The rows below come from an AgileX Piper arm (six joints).
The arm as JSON. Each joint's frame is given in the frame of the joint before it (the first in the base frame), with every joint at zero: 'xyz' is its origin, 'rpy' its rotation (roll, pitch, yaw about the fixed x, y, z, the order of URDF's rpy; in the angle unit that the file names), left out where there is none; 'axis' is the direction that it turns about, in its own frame. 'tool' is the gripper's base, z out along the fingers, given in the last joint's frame.
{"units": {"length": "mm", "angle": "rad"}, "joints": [
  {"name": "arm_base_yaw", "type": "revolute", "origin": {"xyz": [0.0, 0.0, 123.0]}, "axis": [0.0, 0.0, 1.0]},
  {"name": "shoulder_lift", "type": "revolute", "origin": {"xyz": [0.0, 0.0, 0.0]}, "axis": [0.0, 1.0, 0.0]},
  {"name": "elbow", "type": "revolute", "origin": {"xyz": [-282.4, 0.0, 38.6]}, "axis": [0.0, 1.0, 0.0]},
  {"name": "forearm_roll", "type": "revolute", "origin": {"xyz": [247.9, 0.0, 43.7]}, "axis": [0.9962, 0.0, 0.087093]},
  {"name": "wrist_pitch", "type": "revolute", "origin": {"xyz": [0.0, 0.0, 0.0]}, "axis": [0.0, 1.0, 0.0]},
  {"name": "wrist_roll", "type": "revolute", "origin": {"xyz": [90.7, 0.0, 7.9]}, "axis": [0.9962, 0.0, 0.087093]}
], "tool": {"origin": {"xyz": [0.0, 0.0, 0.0], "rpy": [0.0, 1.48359, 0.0]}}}
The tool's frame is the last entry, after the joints.
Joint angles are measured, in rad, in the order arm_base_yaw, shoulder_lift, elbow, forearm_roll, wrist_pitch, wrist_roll. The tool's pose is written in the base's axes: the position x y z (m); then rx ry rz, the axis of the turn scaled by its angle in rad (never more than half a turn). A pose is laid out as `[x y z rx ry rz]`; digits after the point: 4 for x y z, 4 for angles.
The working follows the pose.
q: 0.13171, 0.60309, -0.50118, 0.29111, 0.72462, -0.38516
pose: [0.1045 0.0313 0.2744 -0.4345 2.2393 0.2018]
Where each joint sits with the arm in this pose, in the base's axes (m; each line is computed from the numbers above, not from the rounded line before):
arm_base_yaw: 0.0000 0.0000 0.1230
shoulder_lift: 0.0000 0.0000 0.1230
elbow: -0.2089 -0.0277 0.3150
forearm_roll: 0.0400 0.0053 0.3332
wrist_pitch: 0.0400 0.0053 0.3332
wrist_roll: 0.1045 0.0313 0.2744
the tool: 0.1045 0.0313 0.2744

